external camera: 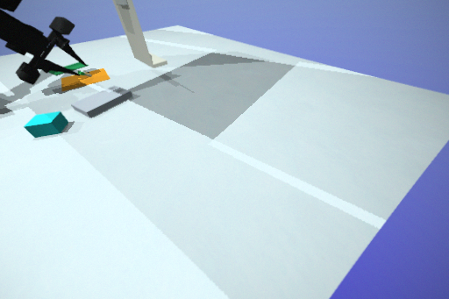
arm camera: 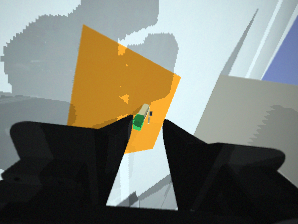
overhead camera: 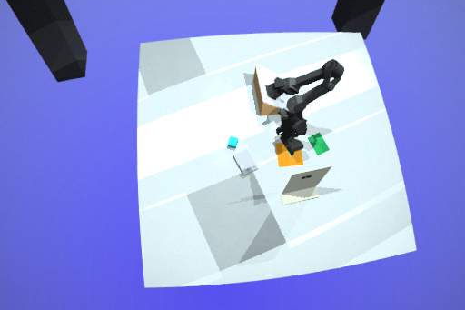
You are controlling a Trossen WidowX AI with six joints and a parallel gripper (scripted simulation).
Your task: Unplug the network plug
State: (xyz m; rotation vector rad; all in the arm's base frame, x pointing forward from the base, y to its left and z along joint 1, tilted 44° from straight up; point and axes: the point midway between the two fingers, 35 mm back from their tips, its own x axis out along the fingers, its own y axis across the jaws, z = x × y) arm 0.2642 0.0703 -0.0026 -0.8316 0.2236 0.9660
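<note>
Right now my gripper tip is 10 mm above the network plug. Also, from my gripper tip: orange square 10 mm behind, 20 mm below; beige upright panel 190 mm ahead, 110 mm above; grey flat block 10 mm ahead, 210 mm to the right, 20 mm below.
</note>
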